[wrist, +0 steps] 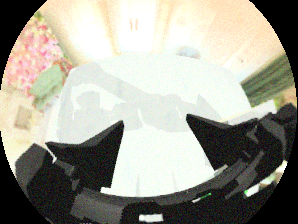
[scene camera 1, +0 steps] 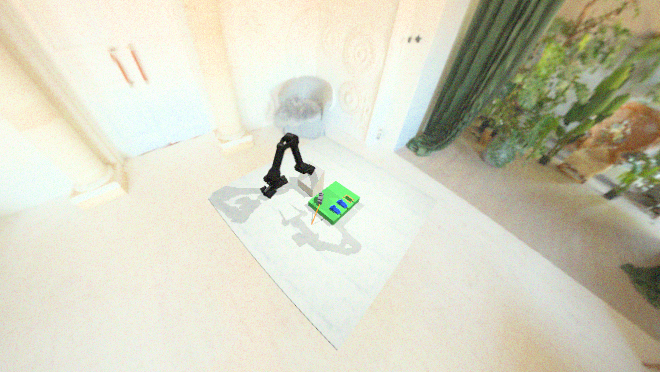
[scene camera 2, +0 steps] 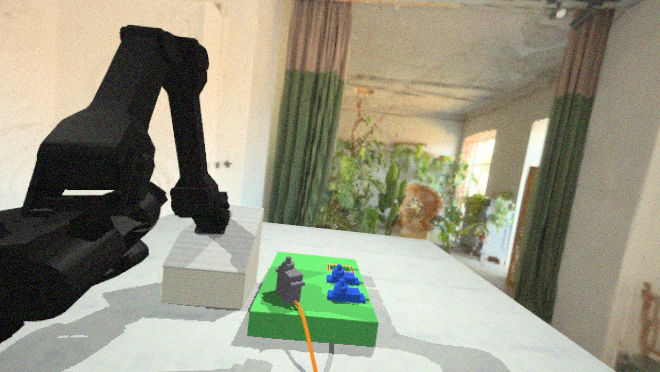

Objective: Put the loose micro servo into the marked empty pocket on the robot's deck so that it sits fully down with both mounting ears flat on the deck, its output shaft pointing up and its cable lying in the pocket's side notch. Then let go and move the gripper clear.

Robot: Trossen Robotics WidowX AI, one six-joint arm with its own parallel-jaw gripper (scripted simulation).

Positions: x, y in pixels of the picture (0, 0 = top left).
Scene:
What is the gripper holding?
Nothing.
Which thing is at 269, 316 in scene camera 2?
A green deck.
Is the gripper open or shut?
Open.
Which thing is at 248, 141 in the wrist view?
The gripper.

